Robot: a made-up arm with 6 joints. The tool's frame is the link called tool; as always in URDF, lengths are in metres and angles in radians.
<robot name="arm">
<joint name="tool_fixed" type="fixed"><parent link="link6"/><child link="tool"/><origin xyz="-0.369 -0.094 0.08" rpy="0 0 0"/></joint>
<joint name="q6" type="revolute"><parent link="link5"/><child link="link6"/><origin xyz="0.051 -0.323 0.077" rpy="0 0 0"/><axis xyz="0 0 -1"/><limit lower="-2.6" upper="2.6" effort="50" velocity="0.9"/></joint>
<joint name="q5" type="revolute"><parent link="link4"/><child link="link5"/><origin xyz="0.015 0.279 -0.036" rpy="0 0 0"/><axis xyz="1 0 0"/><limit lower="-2.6" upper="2.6" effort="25" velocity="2.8"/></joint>
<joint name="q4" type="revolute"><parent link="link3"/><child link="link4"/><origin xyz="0.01 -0.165 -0.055" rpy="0 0 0"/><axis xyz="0 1 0"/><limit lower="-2.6" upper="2.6" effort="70" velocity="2"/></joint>
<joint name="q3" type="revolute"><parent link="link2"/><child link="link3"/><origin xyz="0.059 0.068 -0.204" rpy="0 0 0"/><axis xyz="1 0 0"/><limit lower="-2.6" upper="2.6" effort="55" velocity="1.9"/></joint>
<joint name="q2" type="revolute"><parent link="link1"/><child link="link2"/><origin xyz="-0.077 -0.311 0.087" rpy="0 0 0"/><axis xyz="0 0 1"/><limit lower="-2.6" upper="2.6" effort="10" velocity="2.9"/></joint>
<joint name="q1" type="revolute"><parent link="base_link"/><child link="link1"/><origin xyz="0 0 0.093" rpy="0 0 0"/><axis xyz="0 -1 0"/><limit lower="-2.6" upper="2.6" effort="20" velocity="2.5"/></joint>
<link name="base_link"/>
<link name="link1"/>
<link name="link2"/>
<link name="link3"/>
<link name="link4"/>
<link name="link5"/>
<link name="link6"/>
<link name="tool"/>
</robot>
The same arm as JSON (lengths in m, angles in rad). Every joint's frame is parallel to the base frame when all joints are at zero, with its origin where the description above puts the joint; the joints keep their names.
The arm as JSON. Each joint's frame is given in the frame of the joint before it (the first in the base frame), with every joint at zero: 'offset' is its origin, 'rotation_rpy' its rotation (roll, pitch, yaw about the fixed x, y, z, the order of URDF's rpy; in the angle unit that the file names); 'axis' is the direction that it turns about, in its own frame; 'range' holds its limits. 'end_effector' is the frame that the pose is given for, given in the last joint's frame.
{
  "length_unit": "m",
  "angle_unit": "rad",
  "chain": [
    {
      "id": "q1",
      "offset": [
        0.0,
        0.0,
        0.093
      ],
      "rotation_rpy": [
        0.0,
        0.0,
        0.0
      ],
      "axis": "-y",
      "range": [
        -2.6,
        2.6
      ]
    },
    {
      "id": "q2",
      "offset": [
        -0.077,
        -0.311,
        0.087
      ],
      "rotation_rpy": [
        0.0,
        0.0,
        0.0
      ],
      "axis": "+z",
      "range": [
        -2.6,
        2.6
      ]
    },
    {
      "id": "q3",
      "offset": [
        0.059,
        0.068,
        -0.204
      ],
      "rotation_rpy": [
        0.0,
        0.0,
        0.0
      ],
      "axis": "+x",
      "range": [
        -2.6,
        2.6
      ]
    },
    {
      "id": "q4",
      "offset": [
        0.01,
        -0.165,
        -0.055
      ],
      "rotation_rpy": [
        0.0,
        0.0,
        0.0
      ],
      "axis": "+y",
      "range": [
        -2.6,
        2.6
      ]
    },
    {
      "id": "q5",
      "offset": [
        0.015,
        0.279,
        -0.036
      ],
      "rotation_rpy": [
        0.0,
        0.0,
        0.0
      ],
      "axis": "+x",
      "range": [
        -2.6,
        2.6
      ]
    },
    {
      "id": "q6",
      "offset": [
        0.051,
        -0.323,
        0.077
      ],
      "rotation_rpy": [
        0.0,
        0.0,
        0.0
      ],
      "axis": "-z",
      "range": [
        -2.6,
        2.6
      ]
    }
  ],
  "end_effector": {
    "offset": [
      -0.369,
      -0.094,
      0.08
    ],
    "rotation_rpy": [
      0.0,
      0.0,
      0.0
    ]
  }
}

